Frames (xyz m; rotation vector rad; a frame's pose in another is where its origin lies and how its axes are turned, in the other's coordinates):
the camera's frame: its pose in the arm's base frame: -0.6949 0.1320 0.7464 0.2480 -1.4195 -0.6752
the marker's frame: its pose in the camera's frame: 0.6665 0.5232 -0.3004 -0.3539 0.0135 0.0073
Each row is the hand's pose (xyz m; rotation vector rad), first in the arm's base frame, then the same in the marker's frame.
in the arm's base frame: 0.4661 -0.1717 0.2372 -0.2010 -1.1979 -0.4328
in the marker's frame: -0.8987 -0.3242 -1.1640 0.1144 0.0431 0.4585
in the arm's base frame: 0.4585 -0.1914 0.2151 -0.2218 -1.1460 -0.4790
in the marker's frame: -0.9059 -0.3517 -1.1752 0.0561 0.0775 0.4451
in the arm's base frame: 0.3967 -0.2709 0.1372 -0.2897 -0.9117 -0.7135
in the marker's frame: -0.9264 -0.4763 -1.1914 -0.2067 0.2297 0.3405
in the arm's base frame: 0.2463 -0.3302 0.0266 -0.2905 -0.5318 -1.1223
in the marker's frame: -0.9870 -0.6548 -1.1383 -0.5795 0.4761 0.0553
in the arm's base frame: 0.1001 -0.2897 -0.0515 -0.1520 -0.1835 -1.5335
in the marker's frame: -1.0771 -0.7498 -1.0289 -0.8448 0.6958 -0.3498
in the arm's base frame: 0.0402 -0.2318 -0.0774 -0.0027 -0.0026 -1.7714
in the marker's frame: -1.1324 -0.7583 -0.9619 -0.9392 0.8029 -0.6392
